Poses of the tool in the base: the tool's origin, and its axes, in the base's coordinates. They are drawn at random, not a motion.
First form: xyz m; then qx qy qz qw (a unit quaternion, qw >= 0).
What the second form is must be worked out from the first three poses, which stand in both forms.
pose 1, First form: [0.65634 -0.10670 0.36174 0.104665 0.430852 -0.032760 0.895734]
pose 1, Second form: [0.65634 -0.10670 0.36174 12.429 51.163 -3.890]
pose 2, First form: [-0.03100 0.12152 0.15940 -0.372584 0.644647 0.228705 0.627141]
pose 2, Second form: [-0.03100 0.12152 0.15940 -48.945 84.684 30.044]
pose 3, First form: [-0.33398 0.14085 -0.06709 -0.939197 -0.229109 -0.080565 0.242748]
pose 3, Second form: [-0.33398 0.14085 -0.06709 -147.065 -35.875 -12.615]
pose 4, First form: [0.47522 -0.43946 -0.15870 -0.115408 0.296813 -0.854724 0.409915]
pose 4, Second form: [0.47522 -0.43946 -0.15870 -16.651 42.824 -123.319]
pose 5, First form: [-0.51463 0.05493 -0.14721 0.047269 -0.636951 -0.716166 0.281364]
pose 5, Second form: [-0.51463 0.05493 -0.14721 7.257 -97.784 -109.945]
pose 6, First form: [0.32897 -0.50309 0.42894 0.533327 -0.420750 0.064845 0.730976]
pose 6, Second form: [0.32897 -0.50309 0.42894 67.262 -53.064 8.178]
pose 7, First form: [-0.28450 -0.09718 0.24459 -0.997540 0.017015 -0.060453 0.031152]
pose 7, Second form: [-0.28450 -0.09718 0.24459 -176.081 3.003 -10.671]
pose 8, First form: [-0.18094 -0.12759 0.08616 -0.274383 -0.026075 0.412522 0.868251]
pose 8, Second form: [-0.18094 -0.12759 0.08616 -32.900 -3.127 49.463]
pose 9, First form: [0.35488 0.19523 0.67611 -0.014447 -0.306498 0.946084 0.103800]
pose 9, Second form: [0.35488 0.19523 0.67611 -2.441 -51.797 159.885]
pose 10, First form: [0.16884 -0.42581 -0.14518 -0.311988 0.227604 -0.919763 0.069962]
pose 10, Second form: [0.16884 -0.42581 -0.14518 -53.786 39.239 -158.566]
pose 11, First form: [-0.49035 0.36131 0.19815 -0.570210 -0.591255 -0.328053 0.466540]
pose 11, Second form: [-0.49035 0.36131 0.19815 -80.184 -83.143 -46.131]
